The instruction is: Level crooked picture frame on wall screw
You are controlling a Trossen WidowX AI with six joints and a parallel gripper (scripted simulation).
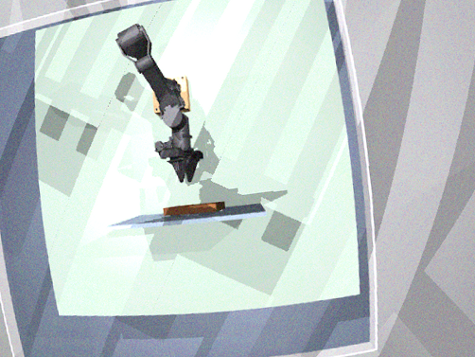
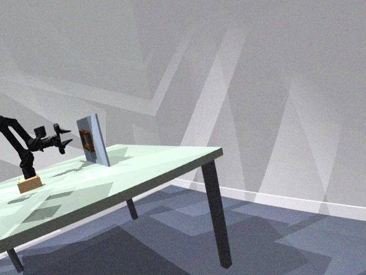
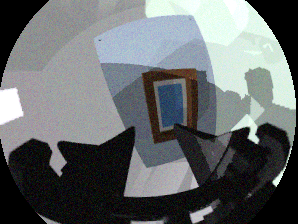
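Right now the picture frame is 100 mm ahead of my gripper tip and 60 mm below it. The rest, counted from my gripper tip: wall panel: 110 mm ahead, 70 mm below, 20 mm to the right.
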